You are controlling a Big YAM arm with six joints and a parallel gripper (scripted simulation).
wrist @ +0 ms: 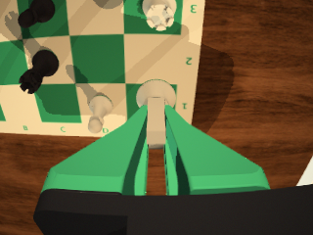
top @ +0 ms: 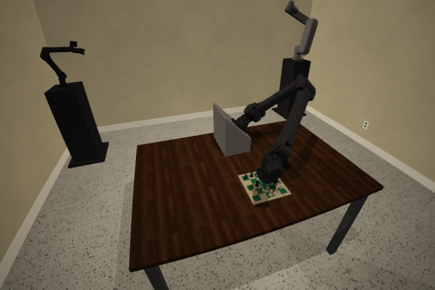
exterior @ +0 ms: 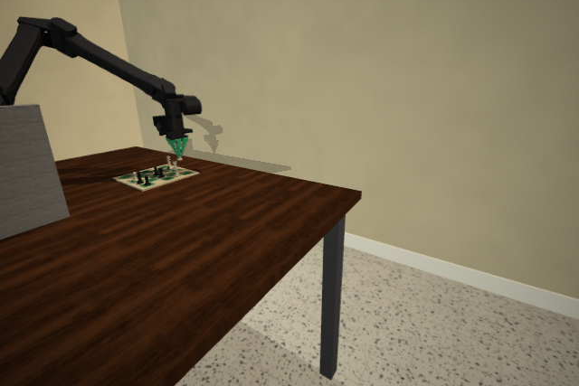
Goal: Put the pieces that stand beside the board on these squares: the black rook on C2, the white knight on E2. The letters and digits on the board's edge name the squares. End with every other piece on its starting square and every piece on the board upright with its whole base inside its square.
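The black rook lies 8 cm behind my hand, 1 cm to the left of it and 5 cm below it. From my hand the other things lie so: green-and-cream chessboard (8 cm behind, 5 cm to the left, 7 cm below); then white knight (1 cm below).
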